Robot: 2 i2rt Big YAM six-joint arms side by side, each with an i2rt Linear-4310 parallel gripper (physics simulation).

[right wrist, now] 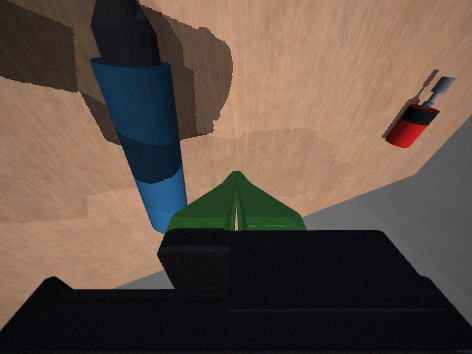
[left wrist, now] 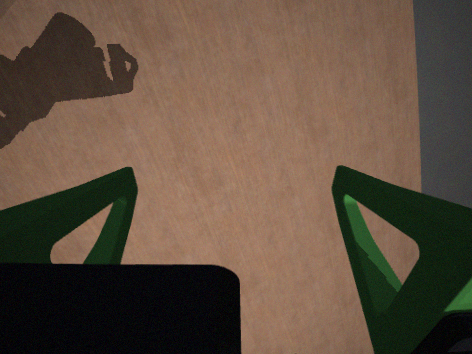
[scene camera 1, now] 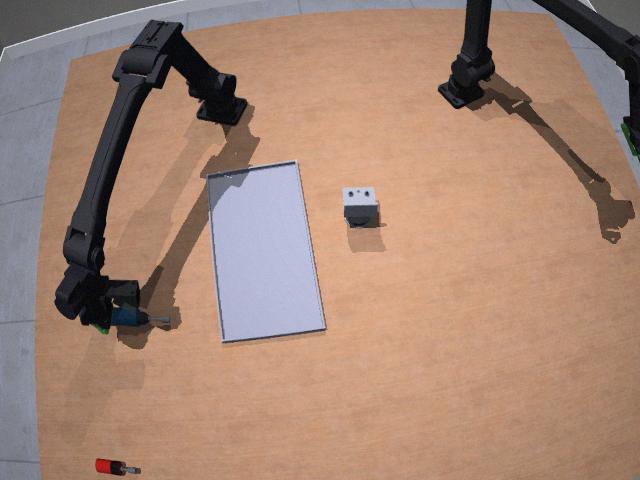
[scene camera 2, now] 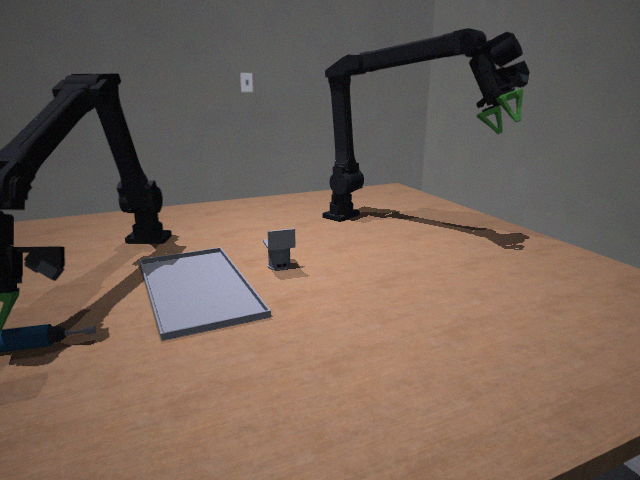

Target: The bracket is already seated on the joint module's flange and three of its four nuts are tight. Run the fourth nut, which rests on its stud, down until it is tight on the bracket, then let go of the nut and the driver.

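Places are measured from the left arm's base along level axes (x back, y left, z down), in centimetres.
Pixels of known places: left gripper, fingertip midpoint: (left wrist: pixel 234 177) (scene camera 2: pixel 508 127); right gripper, fingertip midpoint: (right wrist: pixel 236 177) (scene camera 1: pixel 105 333); left arm's base, link origin: (scene camera 1: pixel 461 92) (scene camera 2: pixel 341 216); right arm's base, link origin: (scene camera 1: pixel 222 110) (scene camera 2: pixel 149 239).
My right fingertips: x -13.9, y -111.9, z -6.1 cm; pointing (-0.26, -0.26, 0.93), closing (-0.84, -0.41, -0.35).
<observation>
Ahead of a thing's pixels: the offset from my right fingertips to its top centre. "*": to the spot under its first point. Level surfaces: height alone.
The bracket (scene camera 1: pixel 358 193) (scene camera 2: pixel 281 239) is a pale angled plate on the dark joint module (scene camera 1: pixel 360 212) (scene camera 2: pixel 279 258), which stands right of the tray. Two dark round spots show on the bracket; the nuts are too small to make out. A blue driver {* dz +2.2, dx +1.9, dy +6.0 cm} (scene camera 1: pixel 125 317) (scene camera 2: pixel 28 336) (right wrist: pixel 145 120) lies on the table at the left. My right gripper (scene camera 1: pixel 102 329) (scene camera 2: pixel 4 321) (right wrist: pixel 236 177) is shut and empty, close beside the blue driver's handle. My left gripper (scene camera 2: pixel 509 127) (left wrist: pixel 234 177) is open and empty, high above the table's right side; part of it shows in scene camera 1.
A shallow grey tray {dz +4.5, dx +1.7, dy +41.6 cm} (scene camera 1: pixel 318 289) (scene camera 2: pixel 217 325) lies on the table {dz +6.1 cm} (scene camera 1: pixel 439 335) (scene camera 2: pixel 392 361) between the blue driver and the joint module. A short red driver {dz +2.7, dx -27.4, dy -14.7 cm} (scene camera 1: pixel 108 466) (right wrist: pixel 407 130) lies near the front left table edge.
</observation>
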